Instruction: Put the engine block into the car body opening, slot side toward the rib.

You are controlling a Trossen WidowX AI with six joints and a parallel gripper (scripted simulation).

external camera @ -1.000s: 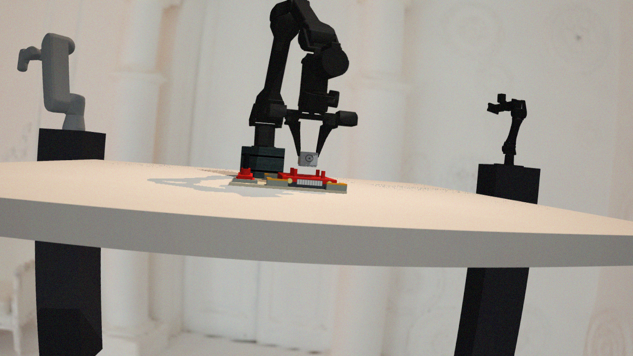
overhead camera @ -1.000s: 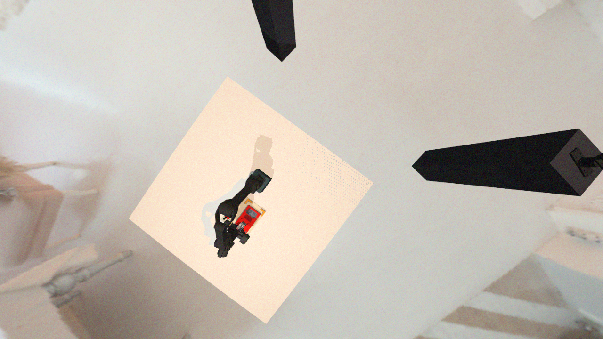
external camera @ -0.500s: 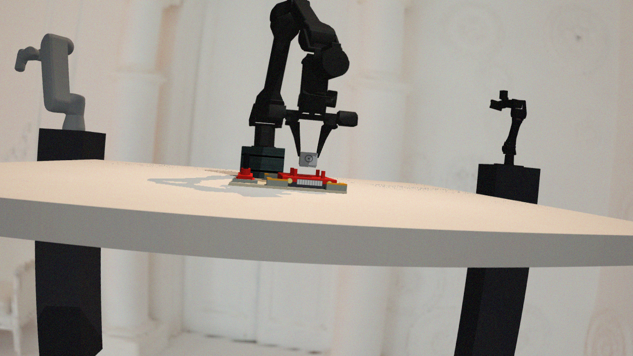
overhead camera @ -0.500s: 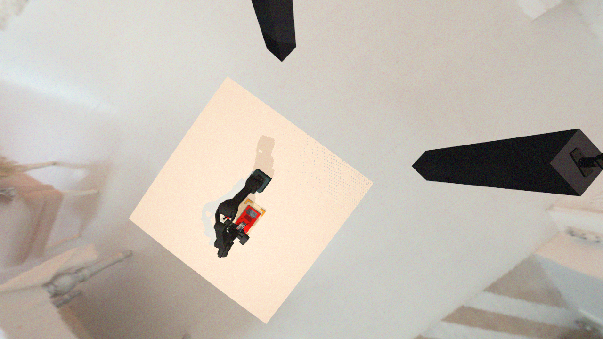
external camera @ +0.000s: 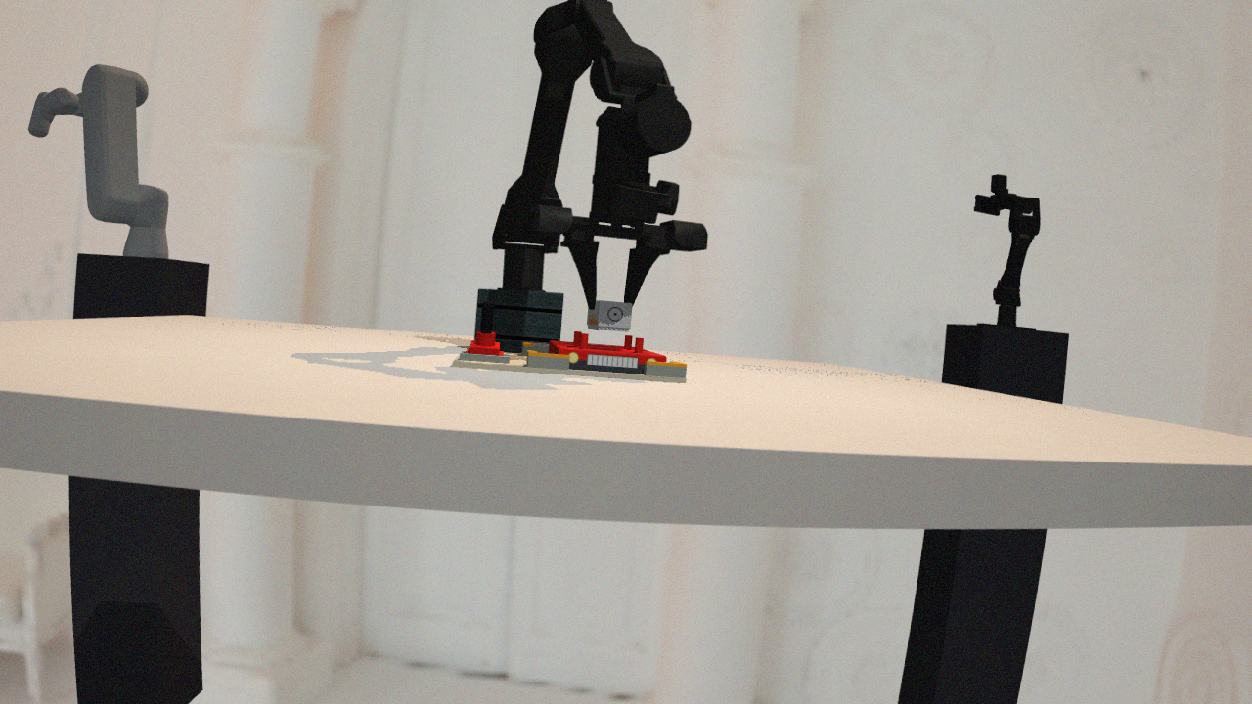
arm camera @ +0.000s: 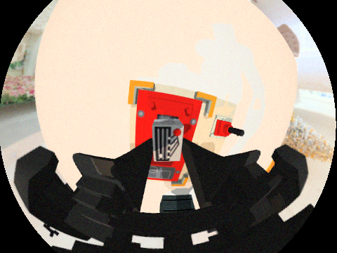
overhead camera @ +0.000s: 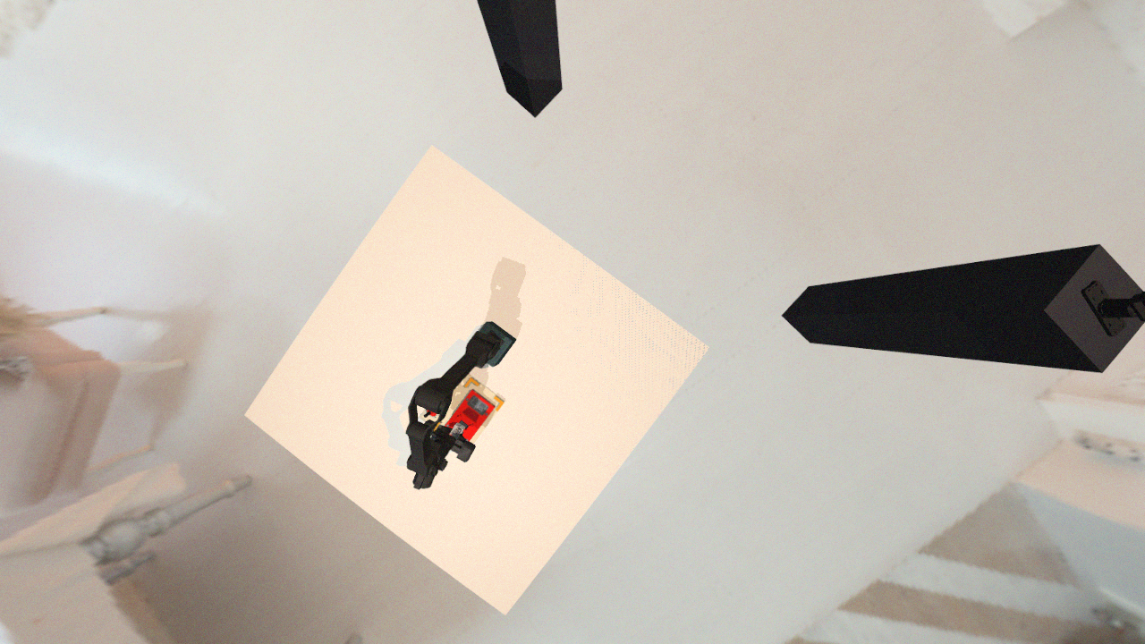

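My gripper tip is 1 cm above the engine block.
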